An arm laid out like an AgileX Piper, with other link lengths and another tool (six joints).
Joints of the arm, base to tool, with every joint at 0 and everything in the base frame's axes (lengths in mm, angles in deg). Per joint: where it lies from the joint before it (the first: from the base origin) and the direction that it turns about. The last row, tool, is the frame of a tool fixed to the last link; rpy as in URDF.
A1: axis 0 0 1 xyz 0 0 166.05
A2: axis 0 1 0 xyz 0 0 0
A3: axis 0 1 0 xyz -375.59 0 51.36
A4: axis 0.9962 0 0.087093 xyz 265.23 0 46.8
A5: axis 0 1 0 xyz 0 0 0
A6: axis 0.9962 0 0.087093 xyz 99.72 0 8.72
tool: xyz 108.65 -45 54.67 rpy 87.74 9.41 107.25
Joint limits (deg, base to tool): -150..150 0..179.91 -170..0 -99.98..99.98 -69.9..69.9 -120..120
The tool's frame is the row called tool.
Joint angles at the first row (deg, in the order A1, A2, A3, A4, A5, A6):
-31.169, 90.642, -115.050, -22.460, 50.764, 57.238
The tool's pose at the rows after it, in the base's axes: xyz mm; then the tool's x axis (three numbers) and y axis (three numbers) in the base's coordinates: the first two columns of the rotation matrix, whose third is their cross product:
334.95, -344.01, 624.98, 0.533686, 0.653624, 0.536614, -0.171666, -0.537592, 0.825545
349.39, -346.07, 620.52, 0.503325, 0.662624, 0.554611, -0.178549, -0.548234, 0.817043
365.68, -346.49, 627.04, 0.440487, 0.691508, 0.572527, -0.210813, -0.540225, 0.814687
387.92, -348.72, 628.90, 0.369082, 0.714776, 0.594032, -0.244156, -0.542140, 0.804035
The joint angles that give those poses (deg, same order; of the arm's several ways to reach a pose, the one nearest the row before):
-31.169, 91.845, -115.050, -21.429, 50.363, 57.238
-31.169, 92.877, -115.049, -19.768, 48.185, 57.239
-31.169, 93.564, -115.050, -17.877, 43.487, 57.239
-31.170, 94.997, -115.050, -15.354, 38.102, 57.238

